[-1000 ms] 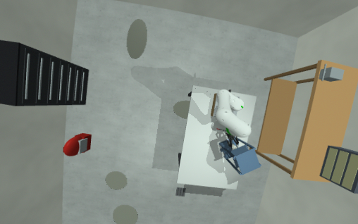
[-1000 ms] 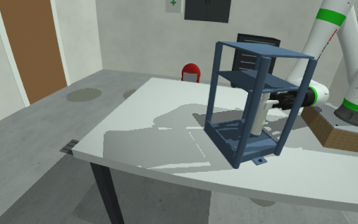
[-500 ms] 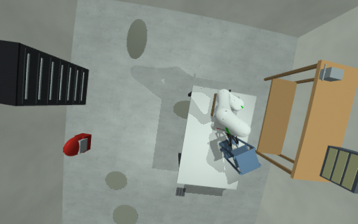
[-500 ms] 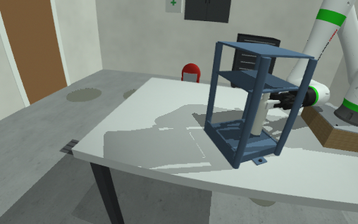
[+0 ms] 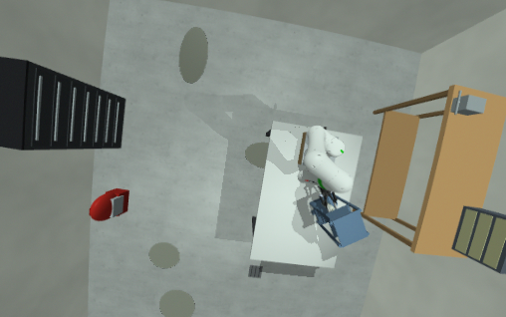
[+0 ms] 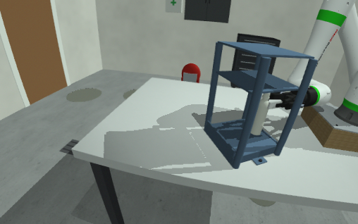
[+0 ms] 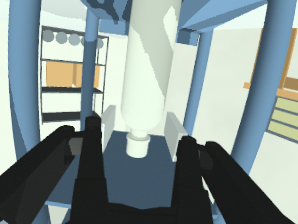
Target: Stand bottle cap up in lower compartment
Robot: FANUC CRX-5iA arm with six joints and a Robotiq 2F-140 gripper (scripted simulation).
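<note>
The white bottle is 20 mm ahead of my hand, 10 mm to the left of it and 20 mm below it. The rest, counted from my hand: blue shelving unit 70 mm ahead, 50 mm to the left, 10 mm above.
</note>
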